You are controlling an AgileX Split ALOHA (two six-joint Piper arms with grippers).
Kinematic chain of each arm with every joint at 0, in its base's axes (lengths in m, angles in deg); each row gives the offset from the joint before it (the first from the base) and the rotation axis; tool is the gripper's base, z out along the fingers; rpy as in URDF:
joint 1: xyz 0 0 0.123 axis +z
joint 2: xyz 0 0 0 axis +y
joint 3: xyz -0.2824 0 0.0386 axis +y
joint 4: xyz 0.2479 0 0.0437 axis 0.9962 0 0.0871
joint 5: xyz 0 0 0 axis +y
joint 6: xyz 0.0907 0 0.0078 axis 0.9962 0 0.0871
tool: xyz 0 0 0 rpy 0 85 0
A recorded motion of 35 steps. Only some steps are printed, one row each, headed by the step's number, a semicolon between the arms.
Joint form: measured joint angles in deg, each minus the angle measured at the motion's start. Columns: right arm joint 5, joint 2, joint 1, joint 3, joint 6, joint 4; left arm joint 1, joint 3, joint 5, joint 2, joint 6, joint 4.
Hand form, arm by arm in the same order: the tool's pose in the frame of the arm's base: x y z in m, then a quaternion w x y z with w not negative. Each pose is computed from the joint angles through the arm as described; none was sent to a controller.
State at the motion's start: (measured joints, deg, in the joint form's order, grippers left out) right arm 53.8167 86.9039 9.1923 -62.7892 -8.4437 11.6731; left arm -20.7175 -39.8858 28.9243 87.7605 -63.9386 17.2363
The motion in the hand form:
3: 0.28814 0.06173 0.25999 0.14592 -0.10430 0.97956 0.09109; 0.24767 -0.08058 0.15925 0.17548 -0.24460 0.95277 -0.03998
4: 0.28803 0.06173 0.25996 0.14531 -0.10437 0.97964 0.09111; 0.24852 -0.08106 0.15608 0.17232 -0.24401 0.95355 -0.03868
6: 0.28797 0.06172 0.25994 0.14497 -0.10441 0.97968 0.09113; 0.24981 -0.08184 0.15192 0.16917 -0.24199 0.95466 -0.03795
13: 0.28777 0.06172 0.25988 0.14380 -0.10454 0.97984 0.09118; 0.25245 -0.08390 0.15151 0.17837 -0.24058 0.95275 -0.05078
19: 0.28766 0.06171 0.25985 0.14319 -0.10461 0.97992 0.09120; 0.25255 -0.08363 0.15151 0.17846 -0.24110 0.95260 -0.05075
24: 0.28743 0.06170 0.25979 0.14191 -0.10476 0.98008 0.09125; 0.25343 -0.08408 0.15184 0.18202 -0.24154 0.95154 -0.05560
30: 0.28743 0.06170 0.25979 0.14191 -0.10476 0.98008 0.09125; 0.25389 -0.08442 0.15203 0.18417 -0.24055 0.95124 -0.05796
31: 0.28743 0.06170 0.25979 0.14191 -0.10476 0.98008 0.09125; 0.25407 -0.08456 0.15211 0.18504 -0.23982 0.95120 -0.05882
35: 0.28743 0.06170 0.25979 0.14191 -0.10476 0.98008 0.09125; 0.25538 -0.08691 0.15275 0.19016 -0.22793 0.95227 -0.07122
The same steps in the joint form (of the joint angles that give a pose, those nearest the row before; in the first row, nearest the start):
3: 0.13 0.00 0.00 0.00 0.00 0.00; 0.00 0.00 -1.99 1.94 0.27 0.00
4: 0.20 0.00 0.00 0.00 0.00 0.00; 0.00 0.00 -2.35 2.67 0.28 0.00
6: 0.24 0.00 0.00 0.00 0.00 0.00; 0.00 0.00 -3.00 3.64 0.40 0.00
13: 0.38 0.00 0.00 0.00 0.00 0.00; 0.00 0.00 -5.10 3.93 0.40 -0.16
19: 0.45 0.00 0.00 0.00 0.00 0.00; 0.06 0.00 -5.11 3.93 0.40 -0.16
24: 0.60 0.00 0.00 0.00 0.00 0.00; 0.12 0.00 -5.81 3.93 0.40 -0.27
30: 0.60 0.00 0.00 0.00 0.00 0.00; 0.12 0.00 -6.19 3.93 0.47 -0.27
31: 0.60 0.00 0.00 0.00 0.00 0.00; 0.12 0.00 -6.33 3.93 0.53 -0.27
35: 0.60 0.00 0.00 0.00 0.00 0.00; 0.12 0.00 -7.92 3.93 3.42 -2.20

